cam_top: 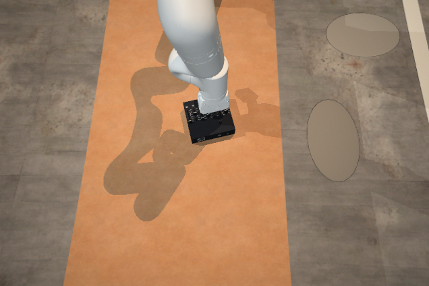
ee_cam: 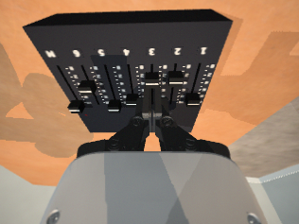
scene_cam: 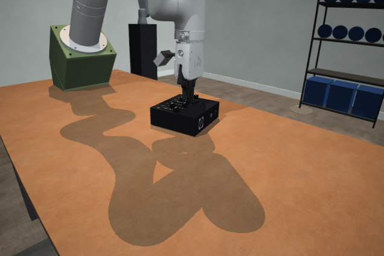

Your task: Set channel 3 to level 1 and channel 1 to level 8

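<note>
Right now the channel 2 cap is 30 mm behind my hand, 20 mm to the left of it and 20 mm below it. From my hand the other things lie so: channel 3 cap 20 mm behind, 10 mm to the right, 20 mm below; then channel 1 cap 10 mm behind, 40 mm to the left, 20 mm below.
</note>
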